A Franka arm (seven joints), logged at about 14 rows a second.
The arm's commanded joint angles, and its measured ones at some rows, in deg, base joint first. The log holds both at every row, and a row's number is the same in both.
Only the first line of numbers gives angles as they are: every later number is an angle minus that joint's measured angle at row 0.
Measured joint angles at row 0:
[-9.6 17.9 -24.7 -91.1 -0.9 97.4 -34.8]
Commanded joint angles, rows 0 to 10:
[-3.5 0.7 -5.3 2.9 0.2 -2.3 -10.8]
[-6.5 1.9 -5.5 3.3 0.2 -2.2 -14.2]
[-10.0 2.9 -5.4 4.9 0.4 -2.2 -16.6]
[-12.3 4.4 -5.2 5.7 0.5 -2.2 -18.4]
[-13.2 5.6 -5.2 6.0 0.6 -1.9 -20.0]
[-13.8 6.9 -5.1 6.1 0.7 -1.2 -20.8]
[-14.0 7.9 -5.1 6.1 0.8 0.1 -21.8]
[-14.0 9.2 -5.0 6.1 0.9 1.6 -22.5]
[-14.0 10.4 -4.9 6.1 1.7 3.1 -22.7]
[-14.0 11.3 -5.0 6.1 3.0 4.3 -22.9]
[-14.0 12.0 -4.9 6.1 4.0 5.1 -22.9]
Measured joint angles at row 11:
[-13.9 9.8 -4.6 4.0 1.5 4.3 -21.5]
